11 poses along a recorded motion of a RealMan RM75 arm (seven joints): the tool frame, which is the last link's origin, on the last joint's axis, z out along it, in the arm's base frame.
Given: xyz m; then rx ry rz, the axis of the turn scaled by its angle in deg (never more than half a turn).
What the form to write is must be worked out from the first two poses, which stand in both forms.
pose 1, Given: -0.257 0.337 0.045 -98.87 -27.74 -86.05
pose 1, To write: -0.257 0.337 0.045 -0.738 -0.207 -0.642 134.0
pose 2, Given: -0.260 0.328 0.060 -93.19 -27.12 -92.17
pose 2, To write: -0.260 0.328 0.060 -0.696 -0.203 -0.689 133.8
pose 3, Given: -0.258 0.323 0.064 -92.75 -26.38 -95.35
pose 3, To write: -0.258 0.323 0.064 -0.684 -0.195 -0.703 135.6
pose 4, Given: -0.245 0.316 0.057 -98.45 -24.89 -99.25
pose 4, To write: -0.245 0.316 0.057 -0.693 -0.175 -0.699 142.0
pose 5, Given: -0.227 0.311 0.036 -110.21 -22.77 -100.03
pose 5, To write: -0.227 0.311 0.036 -0.732 -0.151 -0.664 150.6
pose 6, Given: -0.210 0.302 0.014 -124.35 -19.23 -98.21
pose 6, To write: -0.210 0.302 0.014 -0.779 -0.120 -0.615 159.6
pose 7, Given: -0.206 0.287 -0.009 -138.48 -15.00 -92.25
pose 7, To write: -0.206 0.287 -0.009 -0.829 -0.090 -0.552 167.1
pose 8, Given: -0.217 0.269 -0.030 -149.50 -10.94 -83.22
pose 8, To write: -0.217 0.269 -0.030 -0.872 -0.064 -0.485 171.5
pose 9, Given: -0.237 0.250 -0.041 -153.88 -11.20 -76.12
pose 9, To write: -0.237 0.250 -0.041 -0.894 -0.065 -0.442 172.0
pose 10, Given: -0.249 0.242 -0.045 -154.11 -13.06 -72.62
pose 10, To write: -0.249 0.242 -0.045 -0.902 -0.076 -0.425 170.9
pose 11, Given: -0.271 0.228 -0.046 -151.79 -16.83 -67.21
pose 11, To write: -0.271 0.228 -0.046 -0.910 -0.101 -0.403 166.9
